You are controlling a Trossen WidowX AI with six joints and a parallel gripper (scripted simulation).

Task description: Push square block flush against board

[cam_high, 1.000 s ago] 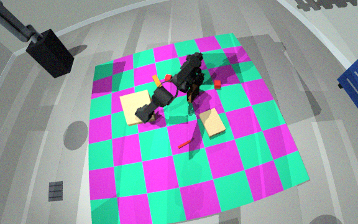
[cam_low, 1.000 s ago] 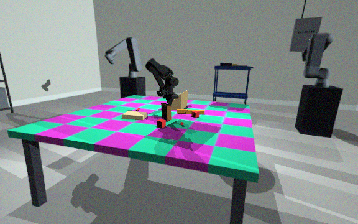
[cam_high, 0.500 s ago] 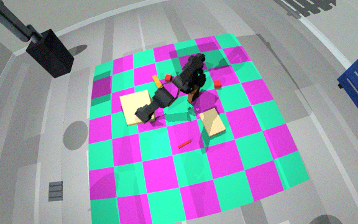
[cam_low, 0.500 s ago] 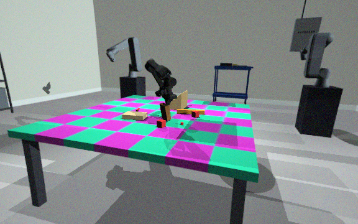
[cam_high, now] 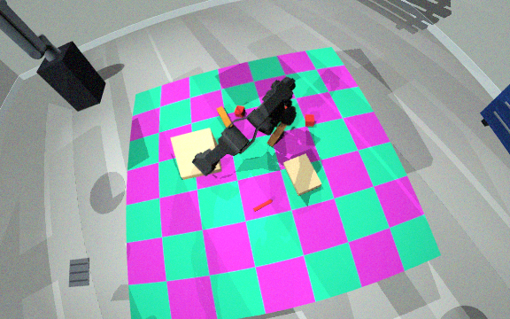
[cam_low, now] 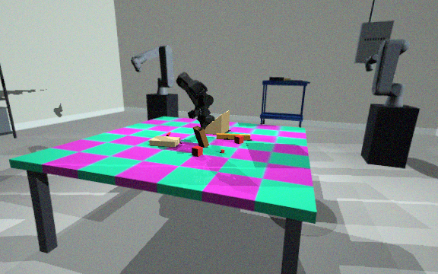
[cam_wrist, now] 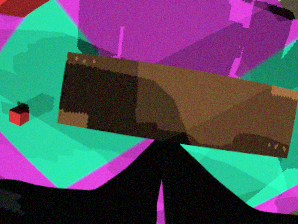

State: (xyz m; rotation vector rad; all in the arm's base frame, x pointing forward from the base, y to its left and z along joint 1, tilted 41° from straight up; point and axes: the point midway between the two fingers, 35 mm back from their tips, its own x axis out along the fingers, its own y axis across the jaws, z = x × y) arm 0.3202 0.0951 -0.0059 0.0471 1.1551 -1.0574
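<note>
Right now the orange-brown square block is 10 mm ahead of my gripper tip, 10 mm to the right of it and 30 mm below it. Also, from my gripper tip: long orange bar: 210 mm behind, 130 mm to the left, 70 mm below; tan board: 60 mm ahead, 210 mm to the right, 70 mm below; small red ball: 80 mm ahead, 150 mm to the left, 80 mm below.
</note>
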